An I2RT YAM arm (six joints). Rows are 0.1 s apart.
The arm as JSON. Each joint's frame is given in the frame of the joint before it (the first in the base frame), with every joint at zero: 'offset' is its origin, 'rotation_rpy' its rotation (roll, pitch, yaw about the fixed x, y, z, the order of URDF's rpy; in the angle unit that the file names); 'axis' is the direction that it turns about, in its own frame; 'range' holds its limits. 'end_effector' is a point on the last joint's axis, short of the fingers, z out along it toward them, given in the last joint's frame.
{
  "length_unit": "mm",
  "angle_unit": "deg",
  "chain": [
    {
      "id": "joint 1",
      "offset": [
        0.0,
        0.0,
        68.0
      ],
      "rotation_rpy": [
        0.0,
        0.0,
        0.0
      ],
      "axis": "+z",
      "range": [
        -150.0,
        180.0
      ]
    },
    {
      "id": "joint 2",
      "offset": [
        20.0,
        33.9,
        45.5
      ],
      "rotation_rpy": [
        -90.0,
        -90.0,
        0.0
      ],
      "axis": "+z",
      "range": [
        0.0,
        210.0
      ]
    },
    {
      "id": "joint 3",
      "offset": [
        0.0,
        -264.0,
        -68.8
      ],
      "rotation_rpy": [
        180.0,
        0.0,
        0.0
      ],
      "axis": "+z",
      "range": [
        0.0,
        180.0
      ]
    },
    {
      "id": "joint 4",
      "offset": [
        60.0,
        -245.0,
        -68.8
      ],
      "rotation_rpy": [
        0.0,
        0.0,
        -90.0
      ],
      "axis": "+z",
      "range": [
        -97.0,
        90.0
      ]
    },
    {
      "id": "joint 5",
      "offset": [
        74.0,
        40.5,
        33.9
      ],
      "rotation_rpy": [
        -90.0,
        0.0,
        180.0
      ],
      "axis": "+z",
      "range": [
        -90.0,
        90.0
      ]
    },
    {
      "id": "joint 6",
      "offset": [
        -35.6,
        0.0,
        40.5
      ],
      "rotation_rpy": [
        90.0,
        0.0,
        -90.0
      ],
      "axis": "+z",
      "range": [
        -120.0,
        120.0
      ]
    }
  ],
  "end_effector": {
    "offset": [
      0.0,
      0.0,
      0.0
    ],
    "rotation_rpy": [
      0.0,
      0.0,
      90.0
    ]
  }
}
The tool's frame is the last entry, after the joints.
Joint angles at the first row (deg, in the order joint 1, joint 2, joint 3, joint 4, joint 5, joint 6):
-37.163 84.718 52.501 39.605 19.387 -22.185
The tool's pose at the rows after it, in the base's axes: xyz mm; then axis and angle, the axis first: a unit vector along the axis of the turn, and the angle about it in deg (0 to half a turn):
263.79, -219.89, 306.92, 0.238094, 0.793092, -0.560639, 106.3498
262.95, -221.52, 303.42, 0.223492, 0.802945, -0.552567, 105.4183
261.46, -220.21, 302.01, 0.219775, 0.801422, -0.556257, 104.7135
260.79, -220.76, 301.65, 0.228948, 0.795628, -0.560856, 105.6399
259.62, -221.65, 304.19, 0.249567, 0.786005, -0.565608, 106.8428
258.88, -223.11, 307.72, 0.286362, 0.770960, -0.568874, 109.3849
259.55, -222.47, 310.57, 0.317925, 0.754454, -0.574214, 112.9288
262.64, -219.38, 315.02, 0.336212, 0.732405, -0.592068, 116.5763
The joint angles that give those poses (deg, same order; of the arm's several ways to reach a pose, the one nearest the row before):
-38.261 85.151 52.119 40.252 15.158 -22.010
-38.817 85.426 51.566 40.961 12.607 -21.968
-38.847 85.254 50.710 42.424 12.175 -22.135
-38.847 85.240 50.712 42.200 13.569 -22.237
-38.846 84.959 51.235 41.065 15.958 -21.728
-38.678 84.684 52.433 38.320 20.366 -20.515
-38.015 84.459 53.693 35.131 25.675 -19.948
-36.744 84.549 54.999 33.590 31.626 -21.240

